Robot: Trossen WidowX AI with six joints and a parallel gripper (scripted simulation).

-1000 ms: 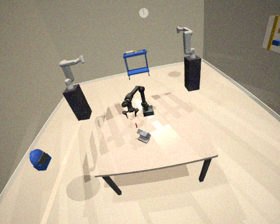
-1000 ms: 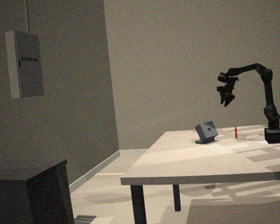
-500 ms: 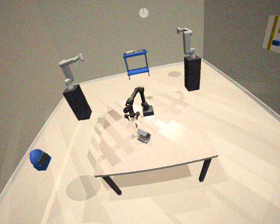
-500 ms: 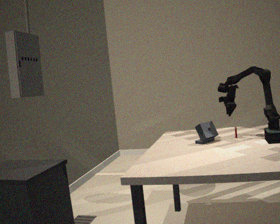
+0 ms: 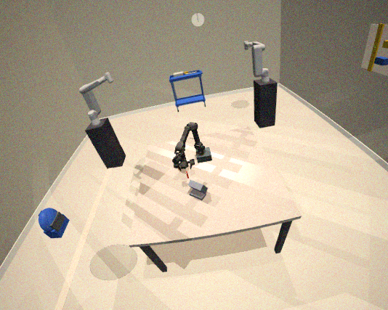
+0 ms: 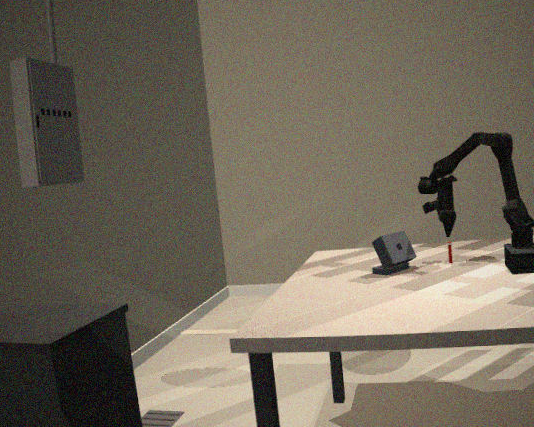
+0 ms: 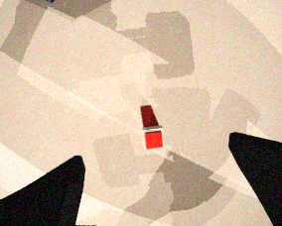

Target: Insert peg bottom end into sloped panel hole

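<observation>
Now: the red peg 5 cm below my gripper tip. The rest, counted from my gripper tip: grey-blue sloped panel: 20 cm ahead, 9 cm to the left, 3 cm below.
</observation>
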